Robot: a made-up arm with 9 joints. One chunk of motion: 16 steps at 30 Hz.
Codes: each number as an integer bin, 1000 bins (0 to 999) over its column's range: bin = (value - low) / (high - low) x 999, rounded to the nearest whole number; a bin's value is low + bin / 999 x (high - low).
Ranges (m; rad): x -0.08..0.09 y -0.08..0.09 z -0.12..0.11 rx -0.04..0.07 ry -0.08..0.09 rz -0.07..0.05
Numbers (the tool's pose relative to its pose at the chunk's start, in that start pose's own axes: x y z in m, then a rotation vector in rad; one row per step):
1: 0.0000 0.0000 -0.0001 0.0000 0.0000 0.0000
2: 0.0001 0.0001 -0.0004 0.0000 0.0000 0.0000
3: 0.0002 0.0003 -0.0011 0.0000 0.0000 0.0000
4: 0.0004 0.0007 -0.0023 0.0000 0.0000 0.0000
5: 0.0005 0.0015 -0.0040 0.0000 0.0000 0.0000
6: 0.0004 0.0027 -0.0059 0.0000 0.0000 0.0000
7: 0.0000 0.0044 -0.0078 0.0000 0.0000 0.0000
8: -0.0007 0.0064 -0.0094 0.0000 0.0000 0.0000
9: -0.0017 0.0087 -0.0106 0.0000 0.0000 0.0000
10: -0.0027 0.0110 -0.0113 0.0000 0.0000 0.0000
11: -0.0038 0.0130 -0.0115 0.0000 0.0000 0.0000
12: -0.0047 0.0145 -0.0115 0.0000 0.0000 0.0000
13: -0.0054 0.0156 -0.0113 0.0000 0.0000 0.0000
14: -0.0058 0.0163 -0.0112 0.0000 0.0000 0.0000
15: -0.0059 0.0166 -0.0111 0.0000 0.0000 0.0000
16: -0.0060 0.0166 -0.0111 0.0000 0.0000 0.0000
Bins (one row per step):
1: 470 470 521 363 470 583
2: 471 471 519 363 470 583
3: 471 472 516 363 470 583
4: 472 474 511 363 470 583
5: 473 479 504 363 470 583
6: 472 486 496 363 470 583
7: 470 496 487 363 470 583
8: 466 508 480 363 470 583
9: 460 521 475 363 470 583
10: 454 535 472 363 470 583
11: 448 547 471 363 470 583
12: 442 555 471 363 470 583
13: 438 562 472 363 470 583
14: 436 566 473 363 470 583
15: 435 568 473 363 470 583
16: 435 568 473 363 470 583

